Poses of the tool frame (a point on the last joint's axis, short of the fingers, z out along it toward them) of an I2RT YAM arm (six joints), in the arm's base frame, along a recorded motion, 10 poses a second.
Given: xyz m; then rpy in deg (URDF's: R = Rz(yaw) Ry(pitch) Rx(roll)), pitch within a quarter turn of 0, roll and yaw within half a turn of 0.
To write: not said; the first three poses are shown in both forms.
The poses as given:
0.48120 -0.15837 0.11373 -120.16 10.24 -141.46
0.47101 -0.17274 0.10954 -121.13 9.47 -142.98
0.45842 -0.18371 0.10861 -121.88 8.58 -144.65
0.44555 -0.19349 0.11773 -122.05 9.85 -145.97
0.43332 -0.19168 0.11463 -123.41 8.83 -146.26
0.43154 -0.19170 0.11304 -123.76 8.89 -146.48
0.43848 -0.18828 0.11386 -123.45 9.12 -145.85
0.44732 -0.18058 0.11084 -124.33 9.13 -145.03
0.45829 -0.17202 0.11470 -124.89 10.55 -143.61
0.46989 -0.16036 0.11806 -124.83 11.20 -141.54
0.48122 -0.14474 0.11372 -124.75 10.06 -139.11
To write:
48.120 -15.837 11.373 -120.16 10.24 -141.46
47.101 -17.274 10.954 -121.13 9.47 -142.98
45.842 -18.371 10.861 -121.88 8.58 -144.65
44.555 -19.349 11.773 -122.05 9.85 -145.97
43.332 -19.168 11.463 -123.41 8.83 -146.26
43.154 -19.170 11.304 -123.76 8.89 -146.48
43.848 -18.828 11.386 -123.45 9.12 -145.85
44.732 -18.058 11.084 -124.33 9.13 -145.03
45.829 -17.202 11.470 -124.89 10.55 -143.61
46.989 -16.036 11.806 -124.83 11.20 -141.54
48.122 -14.474 11.372 -124.75 10.06 -139.11

